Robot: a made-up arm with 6 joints. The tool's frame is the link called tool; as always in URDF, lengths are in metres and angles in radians. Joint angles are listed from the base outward.
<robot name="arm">
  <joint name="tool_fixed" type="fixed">
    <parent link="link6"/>
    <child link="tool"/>
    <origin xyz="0 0 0" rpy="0 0 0"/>
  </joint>
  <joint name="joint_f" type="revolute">
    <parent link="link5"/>
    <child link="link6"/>
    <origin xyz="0 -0.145 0" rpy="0 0 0"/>
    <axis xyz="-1 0 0"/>
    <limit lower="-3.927" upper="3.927"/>
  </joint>
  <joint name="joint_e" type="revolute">
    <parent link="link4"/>
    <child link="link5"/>
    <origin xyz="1.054 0 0" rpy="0 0 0"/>
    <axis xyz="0 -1 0"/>
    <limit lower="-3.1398" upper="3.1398"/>
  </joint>
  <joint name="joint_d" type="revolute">
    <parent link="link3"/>
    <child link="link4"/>
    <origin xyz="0 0 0" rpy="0 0 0"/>
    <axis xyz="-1 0 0"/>
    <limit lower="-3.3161" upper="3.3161"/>
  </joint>
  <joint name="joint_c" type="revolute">
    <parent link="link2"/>
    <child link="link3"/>
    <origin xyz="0 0 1.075" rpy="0 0 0"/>
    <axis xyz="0 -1 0"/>
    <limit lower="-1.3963" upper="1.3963"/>
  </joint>
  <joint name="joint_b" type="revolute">
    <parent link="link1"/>
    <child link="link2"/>
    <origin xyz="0 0 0" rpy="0 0 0"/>
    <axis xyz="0 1 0"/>
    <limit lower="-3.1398" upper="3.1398"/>
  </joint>
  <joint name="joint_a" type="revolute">
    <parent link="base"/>
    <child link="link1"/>
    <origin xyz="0 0 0.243" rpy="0 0 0"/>
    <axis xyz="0 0 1"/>
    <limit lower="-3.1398" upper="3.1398"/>
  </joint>
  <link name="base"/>
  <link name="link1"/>
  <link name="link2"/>
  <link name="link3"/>
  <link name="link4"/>
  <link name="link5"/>
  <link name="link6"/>
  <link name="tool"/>
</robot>
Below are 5 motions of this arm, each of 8 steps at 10 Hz.
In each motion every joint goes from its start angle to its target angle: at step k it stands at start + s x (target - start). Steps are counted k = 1, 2, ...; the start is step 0. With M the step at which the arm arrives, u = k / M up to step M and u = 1 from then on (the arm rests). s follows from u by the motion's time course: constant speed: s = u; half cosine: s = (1 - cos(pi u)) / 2; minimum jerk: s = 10 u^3 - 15 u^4 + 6 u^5.
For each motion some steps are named. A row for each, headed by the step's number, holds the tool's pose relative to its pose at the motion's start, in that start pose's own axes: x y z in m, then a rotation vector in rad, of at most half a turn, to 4 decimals.
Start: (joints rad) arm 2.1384 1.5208 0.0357 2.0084 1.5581 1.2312
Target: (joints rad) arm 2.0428 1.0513 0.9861 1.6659 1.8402 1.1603
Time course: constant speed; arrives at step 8
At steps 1, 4, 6, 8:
1: -0.1018 -0.1494 -0.1168 -0.1529 0.0635 0.0181
4: -0.3817 -0.7356 -0.3049 -0.6344 0.2034 0.0619
6: -0.5163 -1.1928 -0.2701 -0.9697 0.2461 0.0920
8: -0.5850 -1.6505 -0.1031 -1.3104 0.2411 0.1326

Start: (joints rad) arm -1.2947 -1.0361 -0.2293 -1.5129 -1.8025 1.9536
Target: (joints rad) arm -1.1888 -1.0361 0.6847 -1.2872 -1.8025 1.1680
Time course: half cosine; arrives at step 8
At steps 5, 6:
5: -0.0773 -0.1124 0.6501 -0.0534 0.2274 -0.0278
6: -0.0947 -0.0765 0.8041 -0.0666 0.2697 -0.0716

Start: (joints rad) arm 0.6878 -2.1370 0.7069 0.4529 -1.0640 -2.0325
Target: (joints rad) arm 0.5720 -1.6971 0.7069 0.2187 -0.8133 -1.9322
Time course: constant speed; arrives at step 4
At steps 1, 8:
1: 0.1832 -0.0619 -0.1225 -0.0603 0.0583 -0.0575
8: 0.6920 -0.3904 -0.4315 -0.1914 0.2036 -0.2341

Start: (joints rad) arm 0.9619 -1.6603 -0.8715 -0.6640 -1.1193 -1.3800
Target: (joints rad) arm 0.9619 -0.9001 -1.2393 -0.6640 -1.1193 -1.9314
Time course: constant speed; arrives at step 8
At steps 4, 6, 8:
4: 0.2537 -0.0412 0.1764 0.5833 -0.1293 -0.4563
6: 0.3363 -0.1207 0.2430 0.8649 -0.2437 -0.6782
8: 0.3807 -0.2206 0.2868 1.1336 -0.3936 -0.8960

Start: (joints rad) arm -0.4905 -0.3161 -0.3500 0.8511 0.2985 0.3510
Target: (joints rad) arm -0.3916 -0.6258 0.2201 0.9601 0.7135 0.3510
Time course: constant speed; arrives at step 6
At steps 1, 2, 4, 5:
1: -0.0454 -0.1270 0.0776 -0.0494 -0.1358 -0.1447
2: -0.1137 -0.2495 0.1555 -0.1034 -0.2695 -0.2884
4: -0.3170 -0.4707 0.3031 -0.2264 -0.5279 -0.5735
5: -0.4495 -0.5642 0.3681 -0.2960 -0.6512 -0.7152

